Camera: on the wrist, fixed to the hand. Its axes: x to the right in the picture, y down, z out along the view.
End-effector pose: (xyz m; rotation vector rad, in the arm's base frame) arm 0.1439 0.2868 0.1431 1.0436 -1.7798 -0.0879
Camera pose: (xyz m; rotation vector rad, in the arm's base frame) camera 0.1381 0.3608 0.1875 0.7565 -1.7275 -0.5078
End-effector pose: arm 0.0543 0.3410 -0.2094 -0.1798 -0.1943 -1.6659
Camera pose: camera 0.1272 0.3402 -0.2560 -0.5722 0.0970 -1.7034
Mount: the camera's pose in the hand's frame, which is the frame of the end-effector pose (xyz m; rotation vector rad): -0.0175 0.0716 -0.0453 -0.4254 -0.0869 -0.0191
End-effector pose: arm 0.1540 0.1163 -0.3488 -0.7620 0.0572 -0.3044
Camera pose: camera 0.1480 0.1398 -0.4318 -1.1975 0.0327 -0.2800
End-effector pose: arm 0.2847 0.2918 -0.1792 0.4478 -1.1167 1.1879
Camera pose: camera 0.2417 0.3449 -0.2323 0.1820 -1.3960 0.8873
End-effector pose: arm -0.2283 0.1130 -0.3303 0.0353 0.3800 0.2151
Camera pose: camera -0.2754 0.1789 -0.3607 -0.3764 0.2420 0.2710
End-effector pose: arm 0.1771 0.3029 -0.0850 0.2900 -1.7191 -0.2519
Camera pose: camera 0.2209 0.3761 -0.0703 -0.0184 -1.7003 -0.6406
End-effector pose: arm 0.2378 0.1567 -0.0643 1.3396 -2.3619 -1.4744
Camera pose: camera 0.2236 0.1488 0.0207 1.2102 -1.9226 -1.9330
